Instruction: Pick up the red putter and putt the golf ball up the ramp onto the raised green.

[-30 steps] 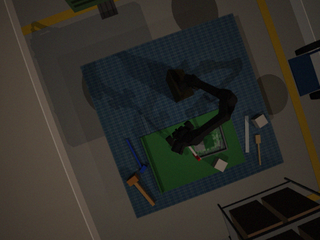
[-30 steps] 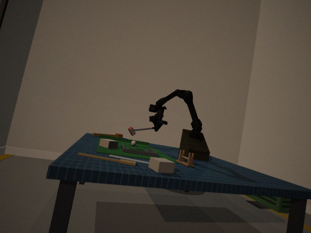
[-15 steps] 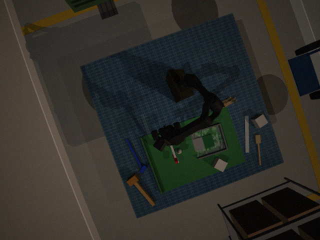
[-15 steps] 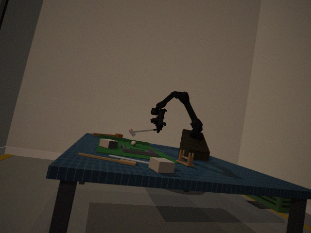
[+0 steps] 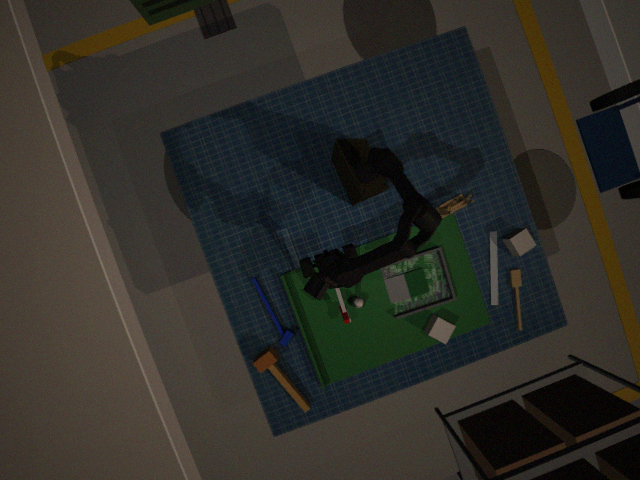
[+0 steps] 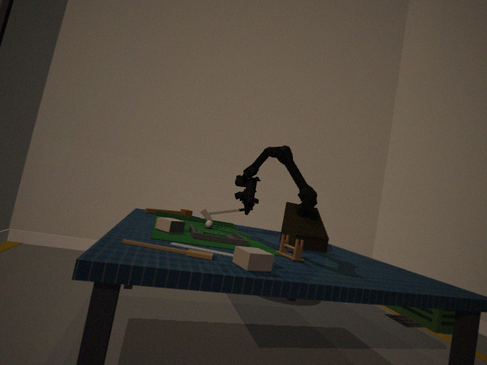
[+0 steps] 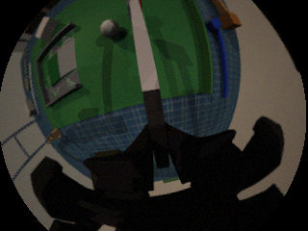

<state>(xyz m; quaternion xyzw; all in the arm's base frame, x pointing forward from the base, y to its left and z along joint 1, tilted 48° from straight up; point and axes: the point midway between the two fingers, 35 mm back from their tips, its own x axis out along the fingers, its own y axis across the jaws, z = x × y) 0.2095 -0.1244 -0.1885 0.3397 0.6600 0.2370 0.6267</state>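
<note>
The red putter is 12 cm ahead of my gripper tip, 1 cm to the right of it and 1 cm below it. The rest, counted from my gripper tip: green turf mat: 27 cm ahead, 14 cm to the left, 10 cm below; white golf ball: 22 cm ahead, 3 cm to the left, 8 cm below; blue putter: 10 cm ahead, 29 cm to the right, 9 cm below.
</note>
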